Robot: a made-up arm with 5 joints.
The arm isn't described. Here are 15 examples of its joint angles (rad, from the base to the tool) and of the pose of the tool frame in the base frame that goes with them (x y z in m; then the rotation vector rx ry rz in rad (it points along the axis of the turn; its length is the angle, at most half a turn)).
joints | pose
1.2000 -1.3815 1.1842 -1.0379 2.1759 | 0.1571 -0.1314 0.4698 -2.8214 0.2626 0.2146
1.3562 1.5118 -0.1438 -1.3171 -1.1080 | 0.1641 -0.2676 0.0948 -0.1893 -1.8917 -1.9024
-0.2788 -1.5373 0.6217 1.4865 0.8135 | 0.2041 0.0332 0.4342 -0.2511 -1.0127 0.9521
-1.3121 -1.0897 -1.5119 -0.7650 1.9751 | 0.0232 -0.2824 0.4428 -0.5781 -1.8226 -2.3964
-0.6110 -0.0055 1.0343 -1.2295 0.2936 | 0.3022 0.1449 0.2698 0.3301 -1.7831 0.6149
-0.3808 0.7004 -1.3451 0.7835 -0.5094 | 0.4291 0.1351 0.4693 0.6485 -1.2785 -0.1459
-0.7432 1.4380 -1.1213 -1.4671 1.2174 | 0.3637 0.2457 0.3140 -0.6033 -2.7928 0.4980
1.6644 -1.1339 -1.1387 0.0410 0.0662 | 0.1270 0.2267 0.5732 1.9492 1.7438 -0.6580
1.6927 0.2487 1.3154 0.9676 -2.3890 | 0.1024 -0.0269 0.1636 0.4215 -1.0786 1.9559
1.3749 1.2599 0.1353 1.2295 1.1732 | 0.1274 -0.1089 0.0837 1.0025 0.3334 -0.2267
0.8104 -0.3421 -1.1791 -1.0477 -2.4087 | 0.0736 0.0352 0.6411 1.9854 -1.8396 1.4724
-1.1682 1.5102 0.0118 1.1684 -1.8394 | 0.1315 0.0791 0.0574 -1.1409 0.0487 -0.6418
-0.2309 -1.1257 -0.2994 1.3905 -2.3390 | 0.1545 0.0163 0.5567 1.8186 -0.4867 -1.6025
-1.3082 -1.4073 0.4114 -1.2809 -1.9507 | 0.0911 -0.0256 0.5672 -2.4514 -0.2039 -0.3070
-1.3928 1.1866 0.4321 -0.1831 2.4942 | 0.1257 0.1540 0.0451 0.0883 0.1520 -2.4402
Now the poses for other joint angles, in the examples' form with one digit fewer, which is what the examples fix.
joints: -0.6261 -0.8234 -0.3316 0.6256 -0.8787
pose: 0.194 0.071 0.607 1.476 -1.502 -0.181
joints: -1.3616 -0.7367 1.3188 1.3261 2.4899
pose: 0.122 0.111 0.221 -0.227 -0.379 -2.451
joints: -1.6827 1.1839 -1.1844 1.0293 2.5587
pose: 0.056 0.372 0.249 0.262 0.597 -2.030
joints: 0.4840 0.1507 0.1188 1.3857 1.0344
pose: 0.326 -0.114 0.274 0.057 0.063 0.501
